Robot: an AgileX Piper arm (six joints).
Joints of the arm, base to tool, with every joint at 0 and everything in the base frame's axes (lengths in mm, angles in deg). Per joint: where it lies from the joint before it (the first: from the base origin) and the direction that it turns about. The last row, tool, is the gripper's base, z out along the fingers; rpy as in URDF.
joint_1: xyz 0 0 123 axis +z
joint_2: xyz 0 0 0 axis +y
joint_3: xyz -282.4 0 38.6 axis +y
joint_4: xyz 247.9 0 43.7 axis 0.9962 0 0.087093
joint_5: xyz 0 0 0 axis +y
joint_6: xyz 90.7 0 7.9 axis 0.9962 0 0.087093
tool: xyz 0 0 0 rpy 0 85.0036 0
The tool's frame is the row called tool.
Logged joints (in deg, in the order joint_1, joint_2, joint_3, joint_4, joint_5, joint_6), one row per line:
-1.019 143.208 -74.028 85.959 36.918 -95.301
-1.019 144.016 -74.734 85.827 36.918 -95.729
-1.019 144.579 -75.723 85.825 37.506 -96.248
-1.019 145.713 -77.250 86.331 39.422 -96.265
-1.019 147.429 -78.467 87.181 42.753 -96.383
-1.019 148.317 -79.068 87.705 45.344 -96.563
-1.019 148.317 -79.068 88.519 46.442 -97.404
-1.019 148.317 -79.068 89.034 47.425 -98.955
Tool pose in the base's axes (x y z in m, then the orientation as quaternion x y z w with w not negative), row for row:
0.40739 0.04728 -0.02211 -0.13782 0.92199 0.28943 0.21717
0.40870 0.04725 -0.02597 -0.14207 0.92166 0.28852 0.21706
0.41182 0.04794 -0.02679 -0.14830 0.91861 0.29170 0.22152
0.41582 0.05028 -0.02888 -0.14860 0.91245 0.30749 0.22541
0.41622 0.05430 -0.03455 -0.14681 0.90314 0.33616 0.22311
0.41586 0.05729 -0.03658 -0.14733 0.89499 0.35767 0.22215
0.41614 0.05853 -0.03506 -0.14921 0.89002 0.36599 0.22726
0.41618 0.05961 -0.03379 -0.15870 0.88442 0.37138 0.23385
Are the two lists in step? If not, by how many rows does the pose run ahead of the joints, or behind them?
They are in step.
